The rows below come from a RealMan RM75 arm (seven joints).
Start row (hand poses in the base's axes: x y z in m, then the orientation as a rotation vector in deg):
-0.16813, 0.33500, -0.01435, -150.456, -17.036, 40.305
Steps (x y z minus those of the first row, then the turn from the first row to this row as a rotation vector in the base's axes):
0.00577, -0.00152, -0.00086, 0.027, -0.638, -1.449
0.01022, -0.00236, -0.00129, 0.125, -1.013, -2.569
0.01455, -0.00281, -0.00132, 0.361, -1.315, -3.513
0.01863, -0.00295, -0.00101, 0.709, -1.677, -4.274
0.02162, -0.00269, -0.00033, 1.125, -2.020, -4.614
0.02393, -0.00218, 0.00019, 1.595, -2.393, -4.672
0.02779, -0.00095, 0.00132, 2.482, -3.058, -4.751
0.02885, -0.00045, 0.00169, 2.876, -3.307, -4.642
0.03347, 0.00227, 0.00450, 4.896, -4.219, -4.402
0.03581, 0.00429, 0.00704, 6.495, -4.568, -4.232
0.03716, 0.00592, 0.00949, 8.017, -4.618, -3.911
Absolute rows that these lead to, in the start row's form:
-0.16236, 0.33348, -0.01521, -150.648, -15.298, 38.992
-0.15791, 0.33264, -0.01564, -150.657, -13.946, 38.104
-0.15358, 0.33219, -0.01567, -150.504, -12.849, 37.326
-0.14950, 0.33205, -0.01536, -150.273, -12.047, 36.497
-0.14651, 0.33231, -0.01468, -149.995, -11.818, 35.813
-0.14420, 0.33282, -0.01416, -149.697, -11.986, 35.171
-0.14034, 0.33405, -0.01303, -149.115, -12.329, 34.022
-0.13928, 0.33455, -0.01266, -148.847, -12.656, 33.621
-0.13466, 0.33727, -0.00985, -147.294, -13.797, 31.934
-0.13232, 0.33929, -0.00731, -145.915, -14.555, 31.078
-0.13097, 0.34092, -0.00486, -144.503, -15.392, 30.673

